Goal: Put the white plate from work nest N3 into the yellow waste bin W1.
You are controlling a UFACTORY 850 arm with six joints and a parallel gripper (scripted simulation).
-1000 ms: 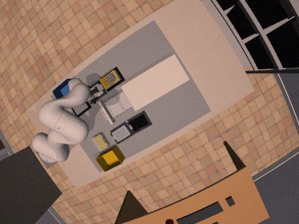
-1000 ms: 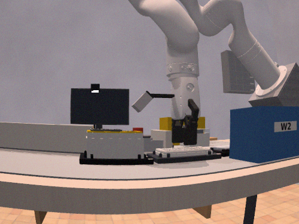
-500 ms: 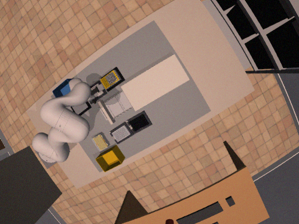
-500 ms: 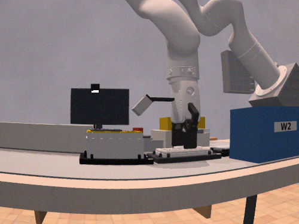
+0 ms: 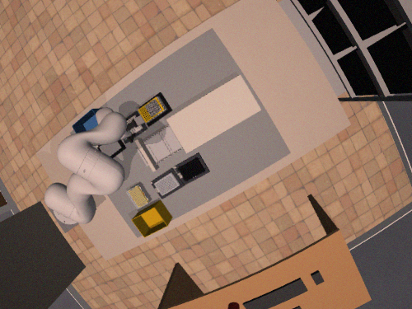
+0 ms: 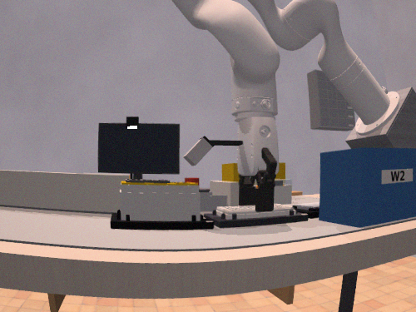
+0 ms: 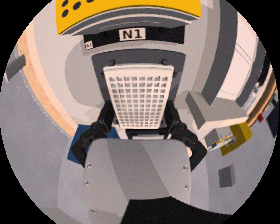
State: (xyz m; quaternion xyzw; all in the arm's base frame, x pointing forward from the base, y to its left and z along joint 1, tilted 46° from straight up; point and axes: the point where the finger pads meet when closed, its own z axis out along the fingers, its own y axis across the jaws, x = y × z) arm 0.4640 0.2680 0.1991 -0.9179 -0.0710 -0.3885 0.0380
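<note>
My hand is 10 mm above the white plate. From my hand the other things lie so: yellow tip box (160 mm ahead, 40 mm to the left, 20 mm above); blue bin W2 (210 mm behind, 90 mm to the left, 10 mm above); drawer (150 mm to the right, 150 mm ahead, 10 mm below).
</note>
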